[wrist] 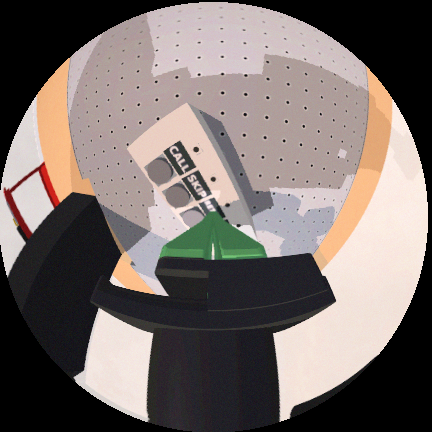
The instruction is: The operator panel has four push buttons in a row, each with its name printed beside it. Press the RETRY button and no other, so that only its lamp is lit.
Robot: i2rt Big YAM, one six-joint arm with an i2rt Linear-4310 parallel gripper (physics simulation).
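The operator panel is a pale box lying at a slant in the middle of the wrist view. The round grey CALL button and SKIP button show whole, beside white-on-black labels. The RETRY button shows in part; its label is partly covered by the fingertips. The fourth button and its name are hidden behind the fingers. Small dark lamp dots run along the panel's right side; none looks lit. My gripper is shut and empty, its green tips appearing just right of the RETRY button; contact cannot be told.
The panel stands on a grey perforated board with orange borders. A red frame is at the far left. A large black part fills the lower left. Shadows fall across the board.
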